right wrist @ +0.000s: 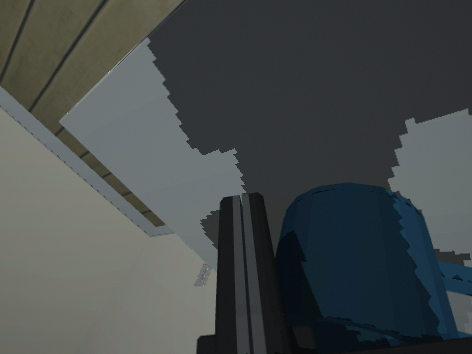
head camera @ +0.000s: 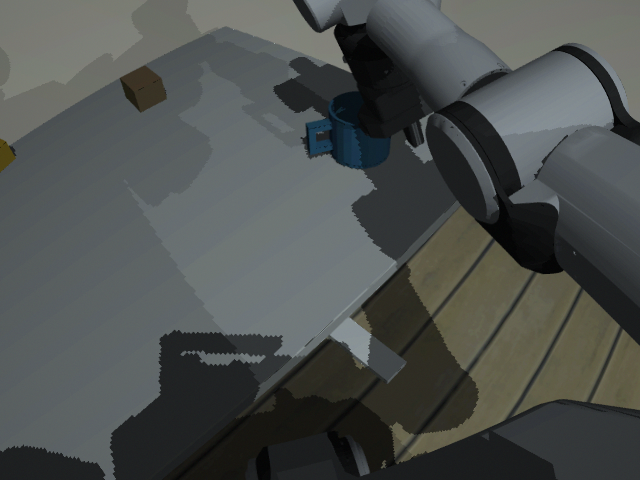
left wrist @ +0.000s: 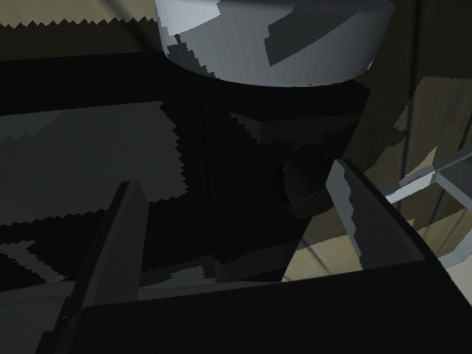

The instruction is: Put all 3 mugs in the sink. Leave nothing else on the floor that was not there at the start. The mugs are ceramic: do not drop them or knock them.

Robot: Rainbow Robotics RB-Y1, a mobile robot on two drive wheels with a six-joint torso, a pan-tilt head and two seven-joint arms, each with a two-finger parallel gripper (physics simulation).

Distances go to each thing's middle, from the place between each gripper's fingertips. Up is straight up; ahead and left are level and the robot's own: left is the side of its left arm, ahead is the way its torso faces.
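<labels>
Small brown box (head camera: 143, 88): 38 cm ahead of my right hand, 40 cm to the left of it and 3 cm below it. By its middle, the box is nearer to my right hand than to my left hand.
Relative to the box, my left hand is 9 cm to the left of it, 86 cm short of it and 49 cm below it.
</labels>
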